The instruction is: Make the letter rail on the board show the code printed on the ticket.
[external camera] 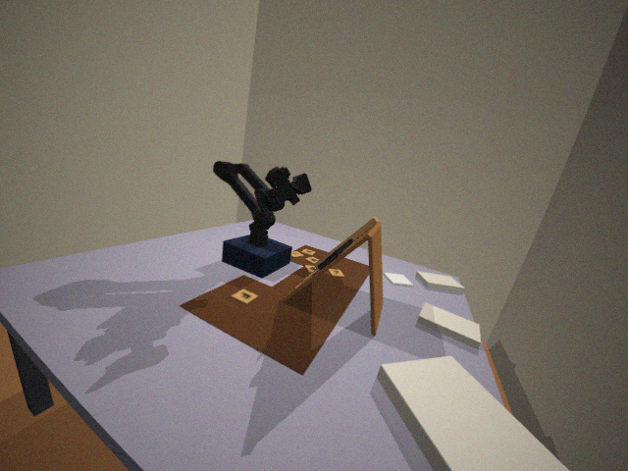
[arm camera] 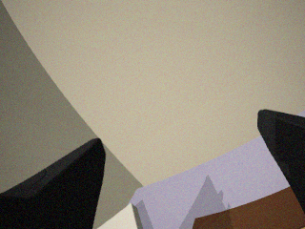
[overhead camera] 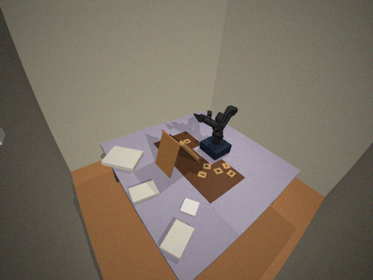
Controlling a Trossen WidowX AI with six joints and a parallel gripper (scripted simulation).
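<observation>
My gripper tip is 15 cm short of the tan tile marked 7, 31 cm to the right of it and 33 cm above it. Round my gripper tip: white card: 40 cm ahead, 48 cm to the left, 33 cm below; then white ticket: 15 cm ahead, 11 cm to the left, 24 cm below; then brown mat: 5 cm ahead, 15 cm to the left, 34 cm below.
</observation>
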